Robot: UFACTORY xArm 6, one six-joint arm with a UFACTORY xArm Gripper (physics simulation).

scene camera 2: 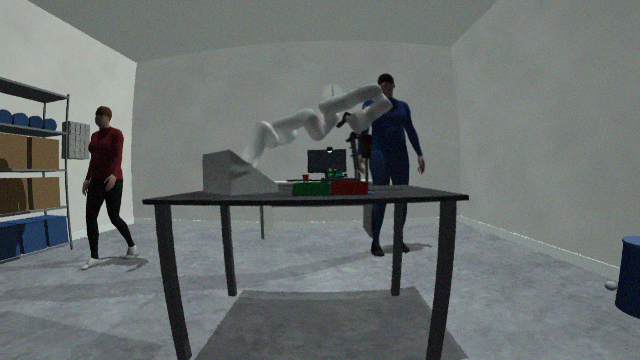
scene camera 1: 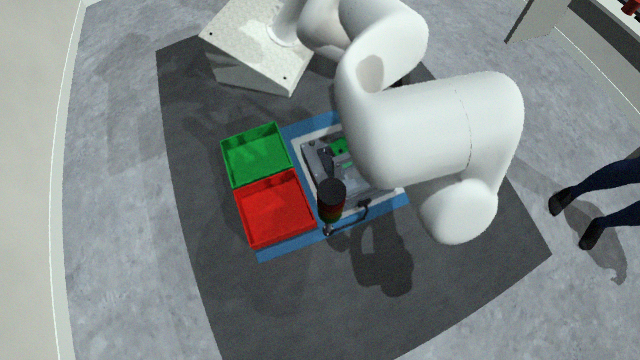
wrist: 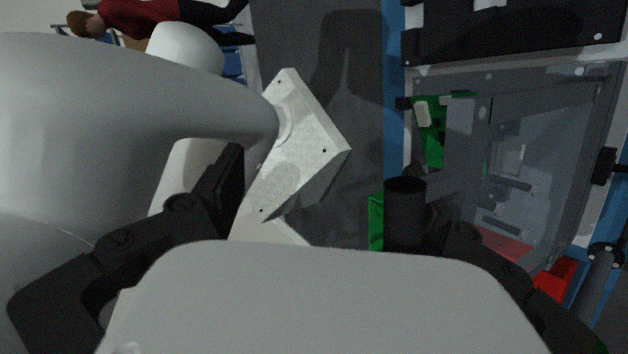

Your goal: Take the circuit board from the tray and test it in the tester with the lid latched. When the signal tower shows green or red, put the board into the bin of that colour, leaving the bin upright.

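Where they show: gripper, between the fingertips: (scene camera 2: 341, 134) (wrist: 322, 176); arm's base, origin of its link: (scene camera 1: 284, 32).
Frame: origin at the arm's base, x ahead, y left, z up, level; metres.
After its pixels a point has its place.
My gripper (scene camera 2: 343, 119) (wrist: 322, 176) @(x 0.506, y -0.039, z 0.189 m) is open and empty, raised above the table; the arm hides it in scene view 1. The green circuit board (scene camera 1: 339, 146) @(x 0.445, y -0.075, z -0.015 m) (wrist: 430, 135) @(x 0.444, y -0.048, z -0.005 m) lies at the tester, partly covered by the grey lid frame. The see-through lid (wrist: 555, 130) @(x 0.575, y -0.037, z 0.070 m) spans the tester (scene camera 1: 312, 167) @(x 0.454, y -0.154, z -0.030 m); its exact angle and latch state are unclear. The signal tower (scene camera 1: 331, 200) @(x 0.603, y -0.199, z 0.168 m) (scene camera 2: 366, 147) @(x 0.585, y -0.213, z 0.107 m) has dim red and green bands, with no clear glow. The green bin (scene camera 1: 260, 157) @(x 0.335, y -0.245, z -0.084 m) (scene camera 2: 312, 188) @(x 0.332, y -0.335, z -0.062 m) (wrist: 376, 222) @(x 0.273, y -0.232, z -0.061 m) and red bin (scene camera 1: 275, 210) @(x 0.485, y -0.276, z -0.084 m) (scene camera 2: 349, 188) @(x 0.474, y -0.355, z -0.065 m) (wrist: 555, 282) @(x 0.552, y -0.243, z -0.084 m) stand upright side by side.
A black block (wrist: 500, 30) @(x 0.496, y 0.054, z -0.072 m), perhaps the tray, lies beside the tester. The slanted arm base (scene camera 1: 252, 50) @(x 0.056, y -0.128, z 0.025 m) (scene camera 2: 225, 172) @(x -0.038, y -0.222, z 0.008 m) (wrist: 300, 135) @(x 0.083, y -0.037, z -0.023 m) stands on the dark table (scene camera 1: 450, 300) @(x 0.893, y -0.033, z -0.090 m) (scene camera 2: 175, 199) @(x -0.200, y -0.419, z -0.090 m). A blue mat (scene camera 1: 292, 250) @(x 0.590, y -0.287, z -0.088 m) lies below the tester. A person in blue (scene camera 2: 390, 140) stands beyond.
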